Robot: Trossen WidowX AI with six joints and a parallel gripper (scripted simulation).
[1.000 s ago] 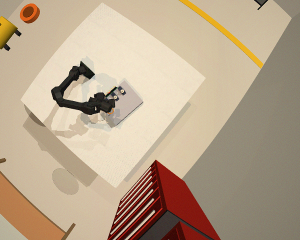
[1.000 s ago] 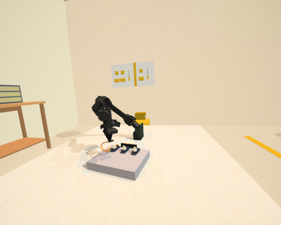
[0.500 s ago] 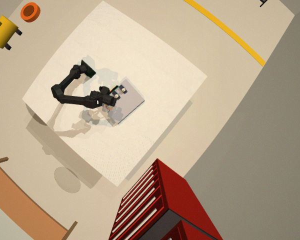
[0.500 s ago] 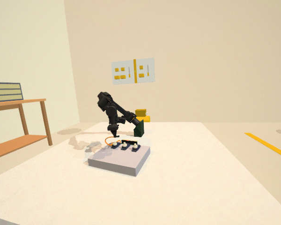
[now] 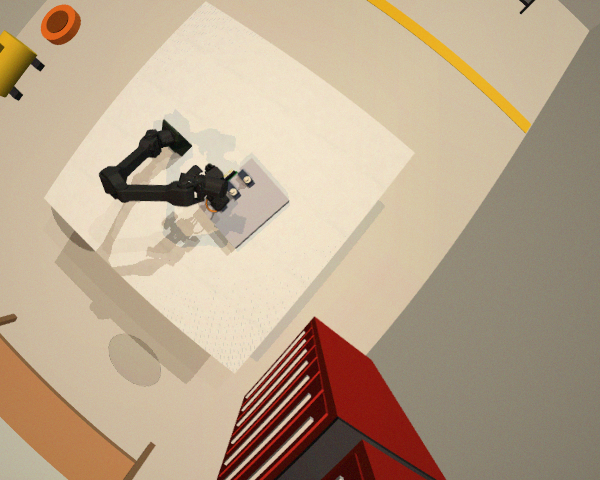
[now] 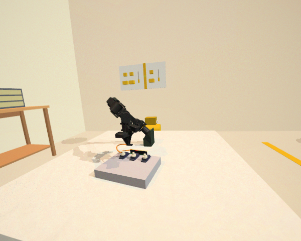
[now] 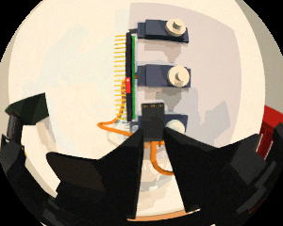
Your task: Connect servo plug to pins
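The red band lies 20 mm behind my gripper tip, 40 mm to the left of it and 50 mm below it. Round my gripper tip: holder (140 mm ahead, 40 mm to the left, 90 mm below).
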